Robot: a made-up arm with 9 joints. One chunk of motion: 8 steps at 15 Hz.
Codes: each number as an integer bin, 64 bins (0 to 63) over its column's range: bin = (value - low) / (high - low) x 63, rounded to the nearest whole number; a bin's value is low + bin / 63 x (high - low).
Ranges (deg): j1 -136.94..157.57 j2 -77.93..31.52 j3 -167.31..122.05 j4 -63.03..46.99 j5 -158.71..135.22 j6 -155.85..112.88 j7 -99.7..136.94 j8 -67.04..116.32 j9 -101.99..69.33
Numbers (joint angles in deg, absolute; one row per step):
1: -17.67 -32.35 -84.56 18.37 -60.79 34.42 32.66 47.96 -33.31
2: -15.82 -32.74 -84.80 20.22 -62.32 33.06 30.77 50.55 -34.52
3: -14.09 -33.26 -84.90 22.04 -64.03 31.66 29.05 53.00 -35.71
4: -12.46 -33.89 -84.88 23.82 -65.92 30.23 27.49 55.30 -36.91
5: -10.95 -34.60 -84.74 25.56 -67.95 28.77 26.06 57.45 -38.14
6: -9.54 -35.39 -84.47 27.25 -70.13 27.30 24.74 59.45 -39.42
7: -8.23 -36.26 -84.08 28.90 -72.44 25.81 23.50 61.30 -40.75
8: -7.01 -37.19 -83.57 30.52 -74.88 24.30 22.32 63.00 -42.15
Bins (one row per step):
1: 26 26 18 47 21 45 35 40 25
2: 26 26 18 48 21 44 35 40 25
3: 26 26 18 49 20 44 34 41 24
4: 27 25 18 50 20 44 34 42 24
5: 27 25 18 51 19 43 33 43 23
6: 27 24 18 52 19 43 33 43 23
7: 28 24 18 53 18 43 33 44 23
8: 28 23 18 54 18 42 32 45 22

